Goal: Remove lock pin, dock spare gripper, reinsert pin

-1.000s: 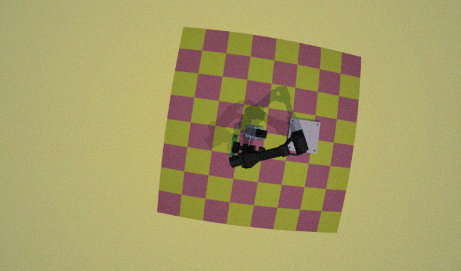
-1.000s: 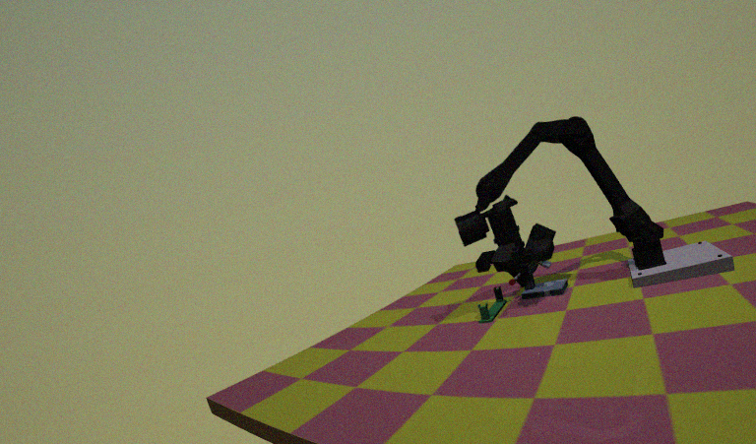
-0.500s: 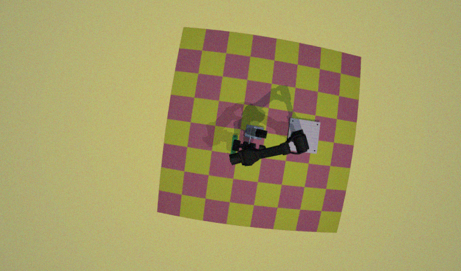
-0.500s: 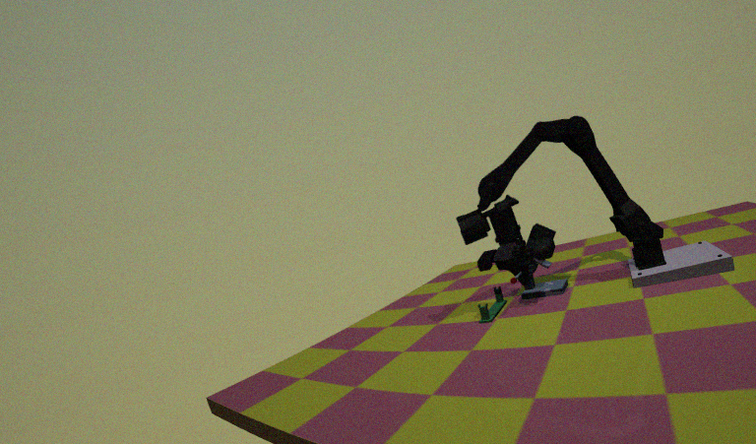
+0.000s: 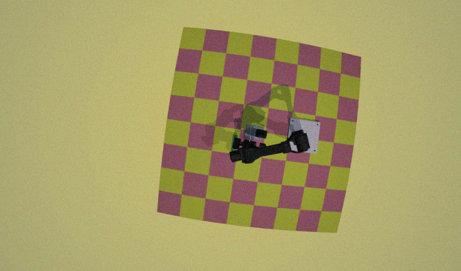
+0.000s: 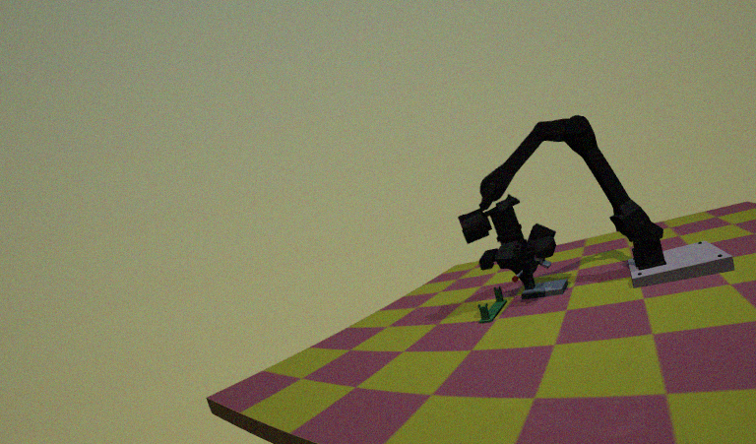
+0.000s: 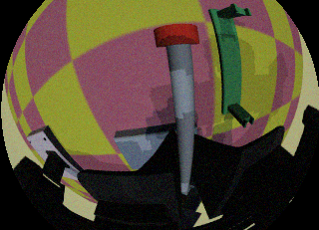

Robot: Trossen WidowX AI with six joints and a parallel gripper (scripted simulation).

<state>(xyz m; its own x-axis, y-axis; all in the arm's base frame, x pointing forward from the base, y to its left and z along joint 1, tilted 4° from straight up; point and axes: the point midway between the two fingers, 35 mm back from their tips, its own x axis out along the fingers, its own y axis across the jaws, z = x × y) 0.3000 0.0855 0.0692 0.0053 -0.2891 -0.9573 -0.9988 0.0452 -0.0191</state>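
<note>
The mount lies 1 cm behind my gripper tip and 6 cm to the right of it. Round my gripper tip: green cradle 8 cm ahead, 5 cm to the left, 3 cm below; then spare gripper 3 cm behind, 6 cm to the right, 7 cm above.
</note>
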